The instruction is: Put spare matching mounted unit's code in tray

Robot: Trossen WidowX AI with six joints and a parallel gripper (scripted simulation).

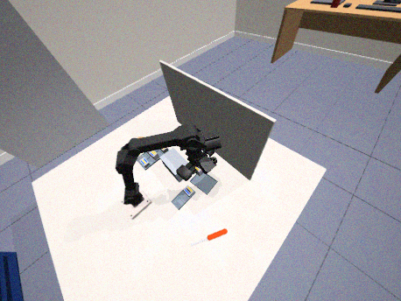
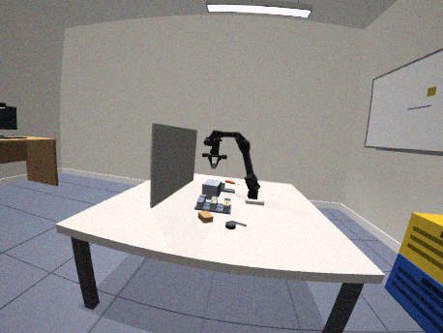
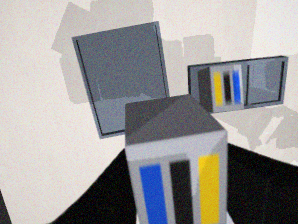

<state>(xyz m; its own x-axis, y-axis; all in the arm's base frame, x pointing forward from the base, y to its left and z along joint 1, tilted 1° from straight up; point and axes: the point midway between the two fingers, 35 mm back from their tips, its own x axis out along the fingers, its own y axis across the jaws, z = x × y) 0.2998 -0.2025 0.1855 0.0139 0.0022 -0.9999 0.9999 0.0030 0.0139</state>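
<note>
Right now my gripper tip is 17 cm above the flat grey tray and 2 cm short of it. Round my gripper tip: grey rack (16 cm below, 12 cm behind, 2 cm to the left); grey spare block (2 cm above); grey mounted unit (19 cm to the left, 12 cm below, 2 cm behind).
</note>
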